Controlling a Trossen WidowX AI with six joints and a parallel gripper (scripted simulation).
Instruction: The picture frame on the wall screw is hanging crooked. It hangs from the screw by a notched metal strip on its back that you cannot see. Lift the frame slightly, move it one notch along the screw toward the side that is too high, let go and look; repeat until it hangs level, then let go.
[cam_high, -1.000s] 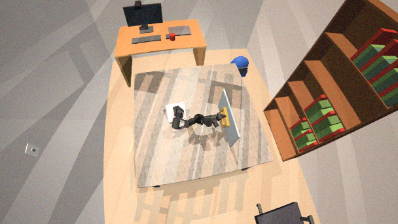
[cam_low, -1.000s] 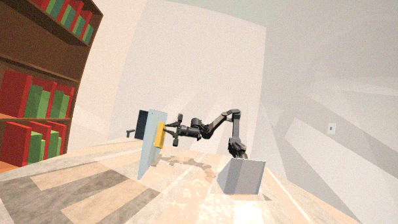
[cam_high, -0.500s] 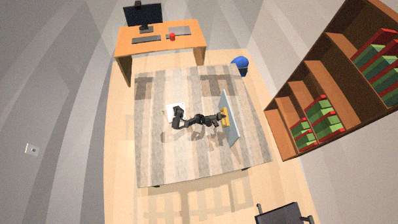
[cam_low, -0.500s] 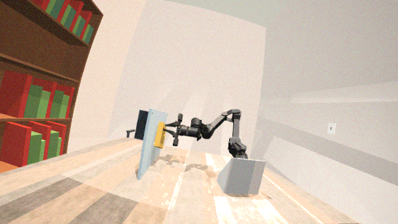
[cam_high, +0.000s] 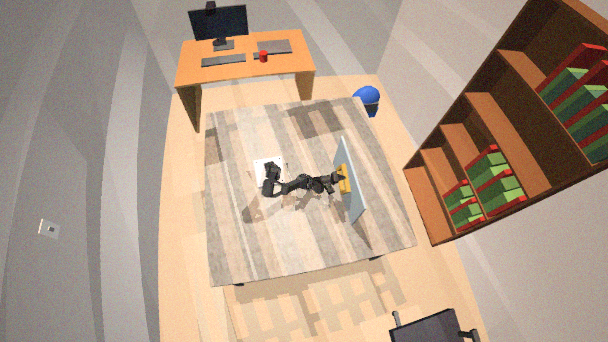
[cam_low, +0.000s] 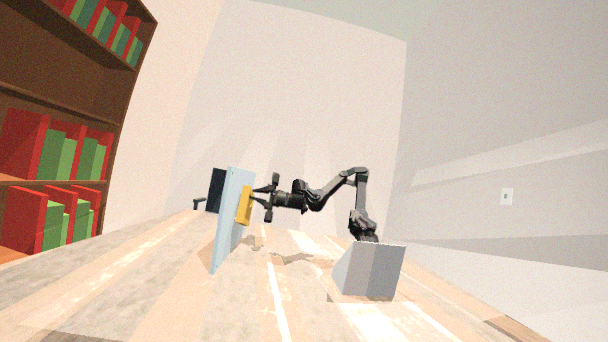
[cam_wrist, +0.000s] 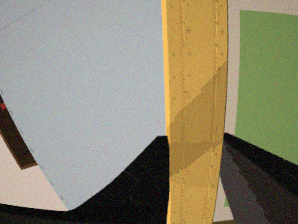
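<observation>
The picture frame is 10 mm ahead of my gripper tip, 10 mm to the left of it and 50 mm below it. Also, from my gripper tip: wall panel: 20 mm ahead, 70 mm below.
</observation>
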